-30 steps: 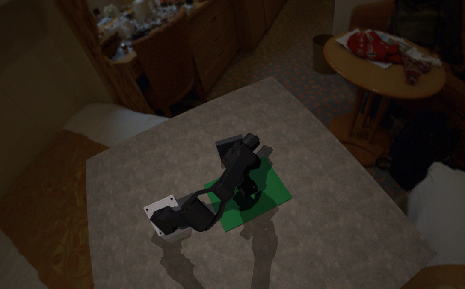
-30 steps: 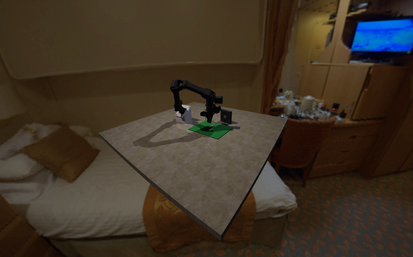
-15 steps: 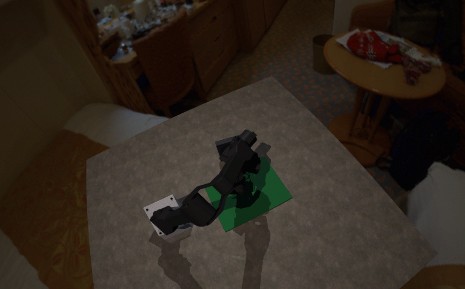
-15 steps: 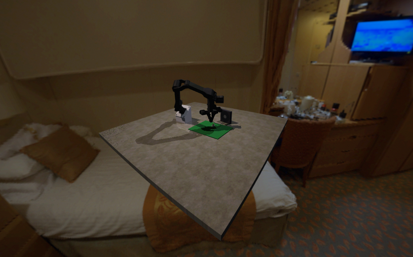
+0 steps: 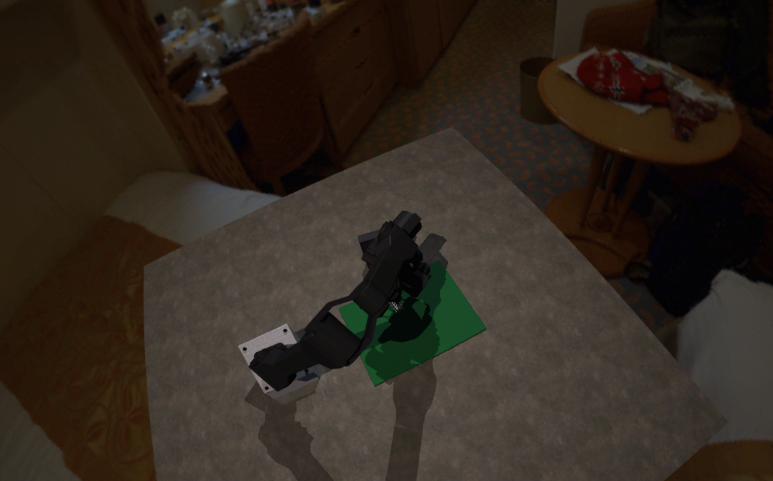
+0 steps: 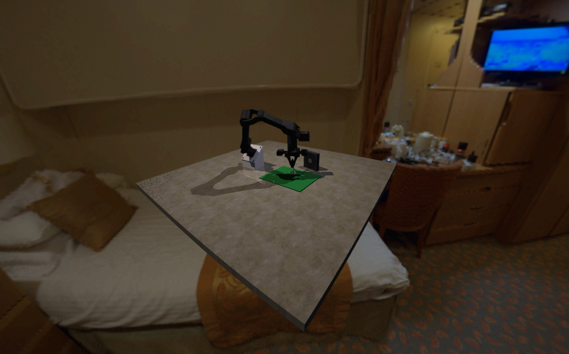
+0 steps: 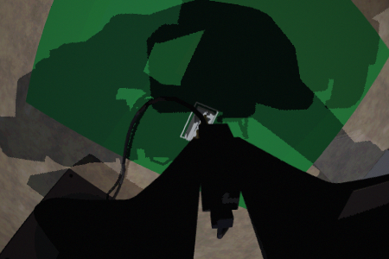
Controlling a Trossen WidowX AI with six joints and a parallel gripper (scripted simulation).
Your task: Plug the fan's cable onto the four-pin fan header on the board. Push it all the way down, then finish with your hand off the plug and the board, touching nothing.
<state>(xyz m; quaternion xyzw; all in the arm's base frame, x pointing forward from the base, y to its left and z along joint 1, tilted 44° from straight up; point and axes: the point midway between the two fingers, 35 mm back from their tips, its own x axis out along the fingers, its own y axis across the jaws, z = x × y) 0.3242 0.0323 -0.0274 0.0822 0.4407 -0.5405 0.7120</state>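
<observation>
Right now my gripper tip is 2 cm to the right of the white four-pin header and 6 cm above it. Also, from my gripper tip: black fan: 4 cm ahead, 15 cm to the left, 1 cm below; green board: 1 cm ahead, 4 cm to the right, 8 cm below; black plug: 1 cm to the left, 1 cm above.
</observation>
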